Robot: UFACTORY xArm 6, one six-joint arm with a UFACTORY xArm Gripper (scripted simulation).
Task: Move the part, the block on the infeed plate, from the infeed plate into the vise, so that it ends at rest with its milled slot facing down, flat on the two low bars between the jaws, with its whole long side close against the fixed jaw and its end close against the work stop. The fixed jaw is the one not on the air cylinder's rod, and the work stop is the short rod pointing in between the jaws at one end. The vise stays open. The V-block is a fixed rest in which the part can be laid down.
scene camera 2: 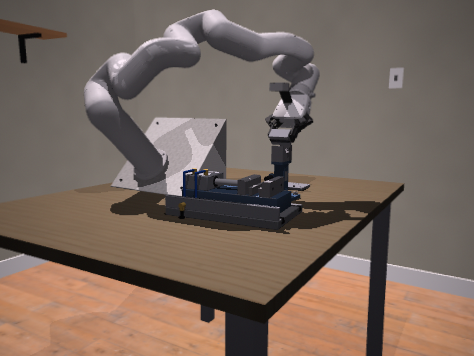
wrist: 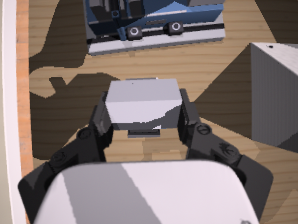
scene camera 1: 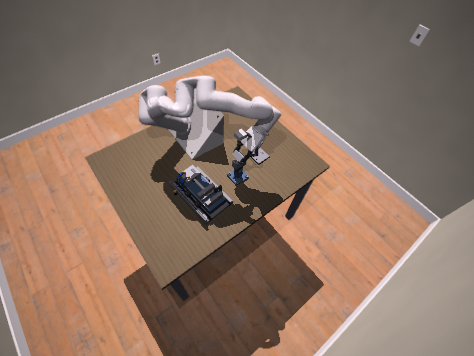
Labels:
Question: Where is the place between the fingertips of my gripper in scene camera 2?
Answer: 280, 138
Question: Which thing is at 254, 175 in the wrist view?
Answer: My gripper.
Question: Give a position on a part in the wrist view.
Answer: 155, 103

